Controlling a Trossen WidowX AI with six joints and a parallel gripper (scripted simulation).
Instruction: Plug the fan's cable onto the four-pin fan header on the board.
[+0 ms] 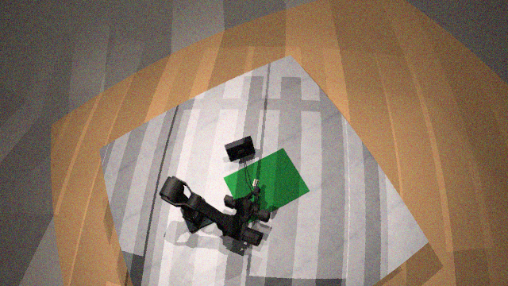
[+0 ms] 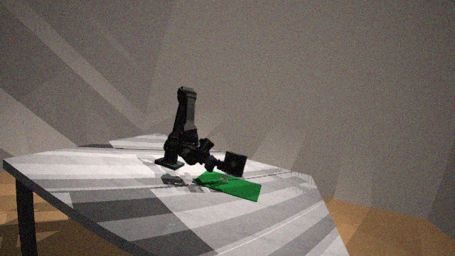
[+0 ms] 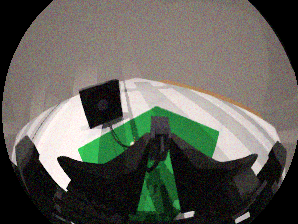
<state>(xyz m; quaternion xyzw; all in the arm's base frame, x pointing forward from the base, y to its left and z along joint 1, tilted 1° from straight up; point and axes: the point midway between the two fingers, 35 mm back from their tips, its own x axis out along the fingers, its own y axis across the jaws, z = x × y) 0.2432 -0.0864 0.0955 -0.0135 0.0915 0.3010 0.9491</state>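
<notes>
Right now the green board is 60 mm ahead of my gripper tip, 40 mm to the left of it and 120 mm below it. Also, from my gripper tip: dark plug 10 mm below; black fan 50 mm ahead, 220 mm to the left, 50 mm below.
</notes>
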